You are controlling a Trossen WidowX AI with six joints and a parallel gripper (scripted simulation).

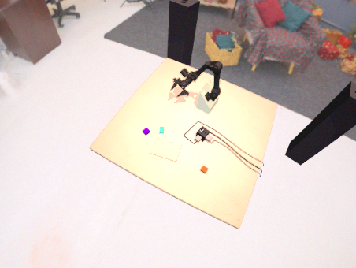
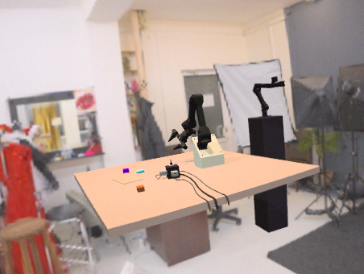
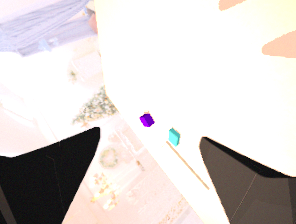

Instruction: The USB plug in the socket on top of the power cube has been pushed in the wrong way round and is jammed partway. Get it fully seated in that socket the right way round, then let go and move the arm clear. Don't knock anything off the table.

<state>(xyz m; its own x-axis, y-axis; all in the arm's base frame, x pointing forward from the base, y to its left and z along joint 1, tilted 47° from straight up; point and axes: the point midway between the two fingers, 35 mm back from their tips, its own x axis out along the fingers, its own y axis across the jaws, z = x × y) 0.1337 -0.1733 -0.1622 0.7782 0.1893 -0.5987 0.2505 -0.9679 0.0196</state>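
Now: gripper tip 120 mm short of the USB plug, 370 mm to the right of it and 60 mm above it. Round my gripper tip: purple block (370 mm ahead, 140 mm below); cyan block (280 mm ahead, 90 mm to the left, 140 mm below); outlined rectangle (400 mm ahead, 230 mm to the left, 150 mm below).
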